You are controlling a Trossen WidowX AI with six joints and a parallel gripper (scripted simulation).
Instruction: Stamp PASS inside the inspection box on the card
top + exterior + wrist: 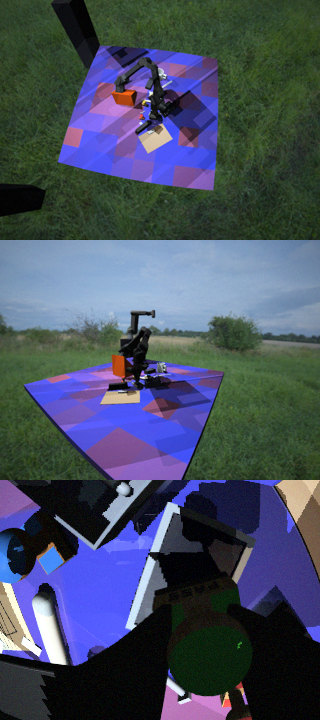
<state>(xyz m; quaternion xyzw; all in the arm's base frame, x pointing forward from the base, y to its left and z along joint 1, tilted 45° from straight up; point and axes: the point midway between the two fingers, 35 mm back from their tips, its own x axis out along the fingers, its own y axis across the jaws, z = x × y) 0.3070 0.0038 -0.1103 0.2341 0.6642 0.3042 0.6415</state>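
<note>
Now: the ink pad 50 mm below my gripper tip. Also, from my gripper tip: blue-knob stamp (100 mm to the left, 40 mm below, 20 mm ahead); then red-knob stamp (100 mm behind, 60 mm to the right, 40 mm below); then green-knob stamp (right at my gripper tip).
</note>
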